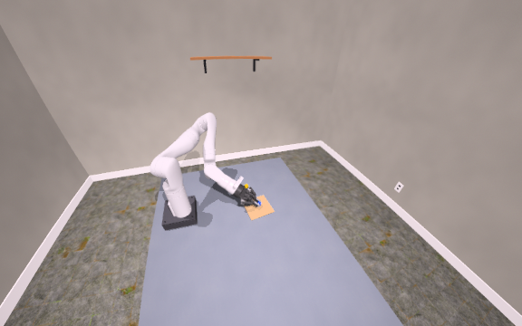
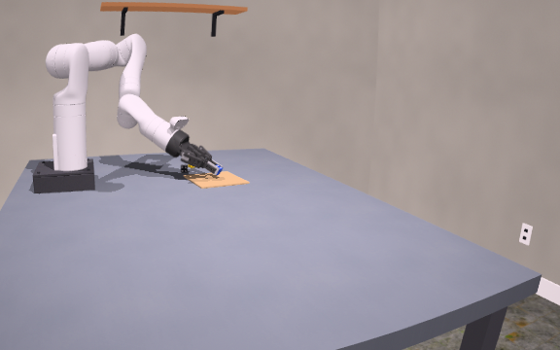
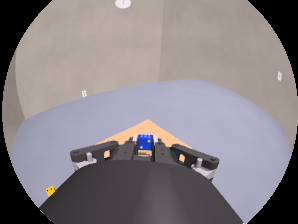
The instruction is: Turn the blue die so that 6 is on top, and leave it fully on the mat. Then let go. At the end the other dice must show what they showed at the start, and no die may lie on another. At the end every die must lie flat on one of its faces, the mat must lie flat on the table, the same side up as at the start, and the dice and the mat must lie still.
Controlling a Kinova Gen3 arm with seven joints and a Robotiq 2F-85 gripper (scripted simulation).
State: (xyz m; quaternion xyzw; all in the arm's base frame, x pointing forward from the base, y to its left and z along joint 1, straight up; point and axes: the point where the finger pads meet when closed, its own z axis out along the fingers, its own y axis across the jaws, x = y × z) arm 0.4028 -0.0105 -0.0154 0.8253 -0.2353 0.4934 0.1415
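Now: hand 10 mm to the left of the blue die, 10 mm short of it and 10 mm above it. From my hand the other things lie so: black die: 110 mm to the left, 70 mm behind, 30 mm below; then mat: 30 mm below; then yellow die: 170 mm to the left, 30 mm below, 30 mm behind.
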